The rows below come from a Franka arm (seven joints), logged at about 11 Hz.
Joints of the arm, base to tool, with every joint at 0 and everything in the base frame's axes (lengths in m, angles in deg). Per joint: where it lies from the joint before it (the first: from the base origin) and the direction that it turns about. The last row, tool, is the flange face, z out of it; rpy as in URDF.
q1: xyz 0 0 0.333 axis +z
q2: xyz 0 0 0 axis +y
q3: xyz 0 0 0.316 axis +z
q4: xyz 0.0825 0 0 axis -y
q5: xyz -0.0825 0 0.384 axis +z
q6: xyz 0 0 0 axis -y
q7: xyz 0.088 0 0 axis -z
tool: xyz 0 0 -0.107 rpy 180 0 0
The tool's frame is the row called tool.
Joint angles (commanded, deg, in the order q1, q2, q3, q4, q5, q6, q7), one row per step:
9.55, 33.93, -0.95, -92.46, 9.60, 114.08, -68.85
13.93, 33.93, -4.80, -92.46, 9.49, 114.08, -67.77
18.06, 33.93, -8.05, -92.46, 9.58, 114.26, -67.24
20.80, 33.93, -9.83, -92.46, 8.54, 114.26, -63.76
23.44, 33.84, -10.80, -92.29, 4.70, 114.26, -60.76
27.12, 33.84, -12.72, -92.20, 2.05, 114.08, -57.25
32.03, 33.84, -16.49, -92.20, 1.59, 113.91, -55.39
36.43, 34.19, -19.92, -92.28, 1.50, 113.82, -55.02
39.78, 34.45, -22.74, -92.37, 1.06, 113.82, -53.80
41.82, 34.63, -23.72, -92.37, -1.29, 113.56, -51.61
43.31, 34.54, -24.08, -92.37, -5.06, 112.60, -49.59
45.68, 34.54, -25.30, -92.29, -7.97, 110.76, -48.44
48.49, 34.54, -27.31, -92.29, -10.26, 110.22, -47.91
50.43, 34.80, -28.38, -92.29, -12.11, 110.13, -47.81
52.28, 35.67, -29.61, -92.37, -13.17, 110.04, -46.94
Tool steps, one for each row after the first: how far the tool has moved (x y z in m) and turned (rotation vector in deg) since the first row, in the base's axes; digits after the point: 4 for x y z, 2 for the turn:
-0.0019, 0.0110, 0.0007, -2.43, -0.35, 0.20
-0.0042, 0.0254, 0.0027, -4.20, -1.01, 1.04
-0.0068, 0.0377, 0.0041, -6.70, -1.33, -0.48
-0.0101, 0.0542, 0.0073, -10.77, -2.49, 0.65
-0.0153, 0.0740, 0.0102, -14.49, -3.64, 0.80
-0.0205, 0.0915, 0.0154, -17.02, -4.89, 0.92
-0.0260, 0.1067, 0.0169, -18.93, -5.78, 2.11
-0.0294, 0.1160, 0.0194, -20.89, -6.81, 2.11
-0.0338, 0.1264, 0.0200, -23.64, -7.85, 2.47
-0.0388, 0.1344, 0.0220, -27.26, -8.77, 3.67
-0.0458, 0.1437, 0.0249, -30.85, -9.06, 5.24
-0.0501, 0.1525, 0.0308, -33.68, -10.53, 6.84
-0.0539, 0.1614, 0.0320, -35.70, -11.67, 8.72
-0.0577, 0.1681, 0.0266, -37.73, -12.29, 9.35

